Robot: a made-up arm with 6 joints.
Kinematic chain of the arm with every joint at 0, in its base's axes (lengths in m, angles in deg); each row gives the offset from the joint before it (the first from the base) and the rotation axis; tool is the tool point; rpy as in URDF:
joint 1: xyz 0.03 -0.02 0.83 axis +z
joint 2: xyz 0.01 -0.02 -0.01 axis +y
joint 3: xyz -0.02 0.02 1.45 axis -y
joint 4: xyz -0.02 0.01 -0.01 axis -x
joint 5: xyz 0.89 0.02 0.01 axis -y
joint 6: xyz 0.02 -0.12 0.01 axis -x
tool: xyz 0 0 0.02 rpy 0 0 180
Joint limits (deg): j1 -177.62..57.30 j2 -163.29..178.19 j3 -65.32..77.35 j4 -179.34..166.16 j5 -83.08..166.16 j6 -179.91..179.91
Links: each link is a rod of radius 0.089 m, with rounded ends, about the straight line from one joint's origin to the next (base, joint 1, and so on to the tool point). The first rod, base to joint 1, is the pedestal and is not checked.
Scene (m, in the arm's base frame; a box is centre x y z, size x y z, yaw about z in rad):
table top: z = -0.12
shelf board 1: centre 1.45 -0.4 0.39 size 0.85 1.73 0.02 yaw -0
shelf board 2: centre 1.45 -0.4 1.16 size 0.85 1.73 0.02 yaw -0
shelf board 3: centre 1.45 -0.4 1.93 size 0.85 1.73 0.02 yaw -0
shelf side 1: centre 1.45 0.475 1.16 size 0.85 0.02 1.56 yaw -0
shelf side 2: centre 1.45 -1.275 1.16 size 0.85 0.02 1.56 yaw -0
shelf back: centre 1.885 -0.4 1.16 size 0.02 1.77 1.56 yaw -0
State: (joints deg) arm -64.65 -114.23 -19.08 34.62 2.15 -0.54
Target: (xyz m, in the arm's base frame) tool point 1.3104 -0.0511 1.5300
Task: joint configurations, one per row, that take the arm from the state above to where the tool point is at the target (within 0.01 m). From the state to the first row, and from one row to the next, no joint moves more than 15 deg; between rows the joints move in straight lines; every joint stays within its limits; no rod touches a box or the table.
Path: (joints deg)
1: -57.35 -100.61 -22.67 34.99 1.87 -0.41
2: -50.05 -86.99 -26.26 35.36 1.59 -0.29
3: -42.75 -73.36 -29.85 35.73 1.31 -0.16
4: -35.46 -59.74 -33.44 36.10 1.03 -0.04
5: -28.16 -46.12 -37.04 36.47 0.75 0.09
6: -20.86 -32.50 -40.63 36.84 0.47 0.22
7: -13.56 -18.87 -44.22 37.21 0.20 0.34
8: -6.26 -5.25 -47.81 37.58 -0.08 0.47
9: 1.04 8.37 -51.40 37.95 -0.36 0.60
10: 0.76 17.06 -36.82 38.73 -0.25 0.36
11: 0.47 25.74 -22.25 39.51 -0.13 0.13

